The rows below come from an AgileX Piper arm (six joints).
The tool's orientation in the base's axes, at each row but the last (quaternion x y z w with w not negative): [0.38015 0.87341 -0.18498 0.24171]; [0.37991 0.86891 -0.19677 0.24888]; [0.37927 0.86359 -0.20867 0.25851]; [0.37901 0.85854 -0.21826 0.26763]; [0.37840 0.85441 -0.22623 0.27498]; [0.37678 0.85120 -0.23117 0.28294]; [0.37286 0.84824 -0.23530 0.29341]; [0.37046 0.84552 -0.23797 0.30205]
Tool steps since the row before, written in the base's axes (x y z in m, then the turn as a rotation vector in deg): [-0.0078 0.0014 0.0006 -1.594 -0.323 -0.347]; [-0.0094 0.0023 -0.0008 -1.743 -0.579 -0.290]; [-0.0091 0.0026 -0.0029 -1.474 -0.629 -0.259]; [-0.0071 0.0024 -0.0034 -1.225 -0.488 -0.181]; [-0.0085 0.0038 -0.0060 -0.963 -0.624 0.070]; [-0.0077 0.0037 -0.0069 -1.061 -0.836 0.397]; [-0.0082 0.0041 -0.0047 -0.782 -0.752 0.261]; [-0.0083 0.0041 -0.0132 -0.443 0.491 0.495]
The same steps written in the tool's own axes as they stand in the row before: [0.0051 -0.0051 -0.0034 0.957 -1.360 -0.002]; [0.0073 -0.0055 -0.0032 0.867 -1.644 0.046]; [0.0084 -0.0048 -0.0018 0.665 -1.475 0.127]; [0.0074 -0.0034 -0.0009 0.550 -1.211 0.059]; [0.0106 -0.0032 -0.0003 0.171 -1.136 0.031]; [0.0107 -0.0024 0.0004 -0.097 -1.400 -0.110]; [0.0097 -0.0030 -0.0018 -0.118 -1.109 0.026]; [0.0156 -0.0015 0.0040 0.137 -0.129 -0.804]
